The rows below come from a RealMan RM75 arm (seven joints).
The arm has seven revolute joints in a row. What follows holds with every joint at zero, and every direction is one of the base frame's.
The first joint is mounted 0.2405 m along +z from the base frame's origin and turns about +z.
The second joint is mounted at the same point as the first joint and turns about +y.
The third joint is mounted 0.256 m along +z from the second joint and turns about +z.
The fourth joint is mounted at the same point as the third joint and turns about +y.
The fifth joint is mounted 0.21 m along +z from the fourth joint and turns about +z.
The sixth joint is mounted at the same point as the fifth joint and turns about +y.
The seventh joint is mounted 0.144 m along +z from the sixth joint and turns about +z.
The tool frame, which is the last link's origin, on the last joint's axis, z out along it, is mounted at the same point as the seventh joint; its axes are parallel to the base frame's.
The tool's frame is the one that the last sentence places.
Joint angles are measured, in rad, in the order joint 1, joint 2, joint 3, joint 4, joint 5, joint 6, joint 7. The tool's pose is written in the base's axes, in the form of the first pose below.
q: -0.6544 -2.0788 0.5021 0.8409 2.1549 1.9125 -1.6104
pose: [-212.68 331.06 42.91], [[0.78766 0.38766 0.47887], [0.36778 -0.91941 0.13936], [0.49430 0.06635 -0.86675]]
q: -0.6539 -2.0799 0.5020 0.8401 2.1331 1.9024 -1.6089
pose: [-210.86 333.10 43.82], [[0.77983 0.38608 0.49275], [0.35798 -0.92079 0.15493], [0.51353 0.05557 -0.85627]]
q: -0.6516 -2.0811 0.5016 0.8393 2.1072 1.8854 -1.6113
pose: [-209.59 335.84 45.09], [[0.76765 0.39211 0.50691], [0.35114 -0.91903 0.17915], [0.53611 0.04047 -0.84317]]
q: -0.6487 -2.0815 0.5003 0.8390 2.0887 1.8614 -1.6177
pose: [-209.89 339.22 46.42], [[0.75585 0.40793 0.51214], [0.35086 -0.91276 0.20921], [0.55280 0.02157 -0.83303]]
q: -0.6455 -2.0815 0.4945 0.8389 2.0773 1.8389 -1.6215
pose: [-211.38 342.20 48.07], [[0.74553 0.42516 0.51325], [0.35110 -0.90512 0.23978], [0.56650 0.00144 -0.82406]]
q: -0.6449 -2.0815 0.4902 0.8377 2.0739 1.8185 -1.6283
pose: [-212.72 344.97 48.79], [[0.73791 0.44278 0.50935], [0.35649 -0.89654 0.26291], [0.57307 -0.01242 -0.81941]]
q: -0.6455 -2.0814 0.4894 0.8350 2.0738 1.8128 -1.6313
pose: [-213.04 345.72 48.52], [[0.73496 0.44870 0.50843], [0.36046 -0.89358 0.26754], [0.57437 -0.01336 -0.81849]]
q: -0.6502 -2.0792 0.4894 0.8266 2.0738 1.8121 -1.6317
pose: [-212.19 346.54 47.93], [[0.73349 0.44826 0.51093], [0.36257 -0.89387 0.26371], [0.57491 -0.00818 -0.81817]]
